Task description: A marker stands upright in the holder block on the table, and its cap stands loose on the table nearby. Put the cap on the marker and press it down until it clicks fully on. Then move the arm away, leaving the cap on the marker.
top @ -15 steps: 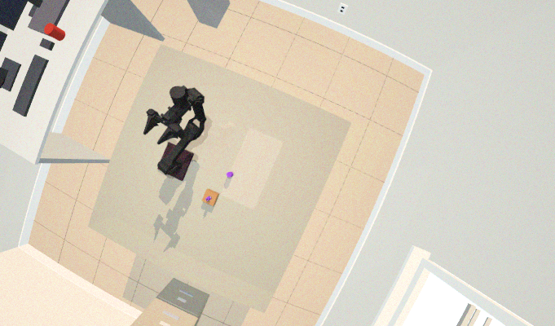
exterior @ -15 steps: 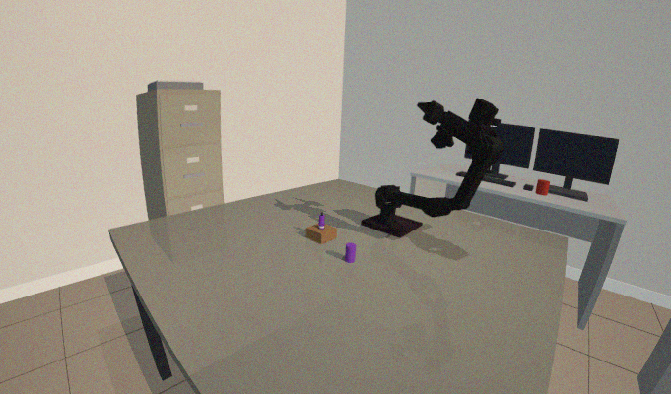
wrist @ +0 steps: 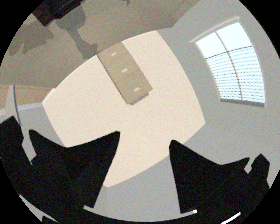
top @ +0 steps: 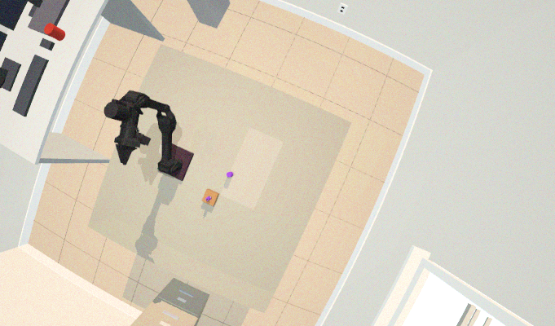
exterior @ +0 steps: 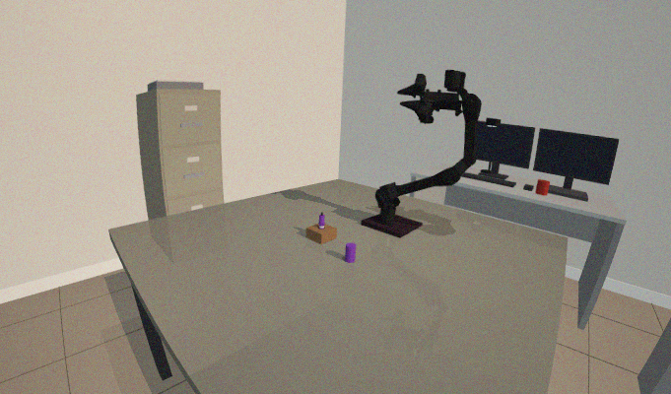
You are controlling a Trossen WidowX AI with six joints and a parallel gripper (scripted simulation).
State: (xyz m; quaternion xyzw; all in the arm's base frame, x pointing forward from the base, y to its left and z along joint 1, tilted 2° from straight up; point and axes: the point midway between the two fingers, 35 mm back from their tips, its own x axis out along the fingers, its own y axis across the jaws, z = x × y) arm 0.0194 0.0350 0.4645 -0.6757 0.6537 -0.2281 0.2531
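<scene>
The purple cap lies 320 mm ahead of my gripper tip and 450 mm below it. Also, from my gripper tip: purple marker: 240 mm ahead, 150 mm to the right, 410 mm below.
</scene>
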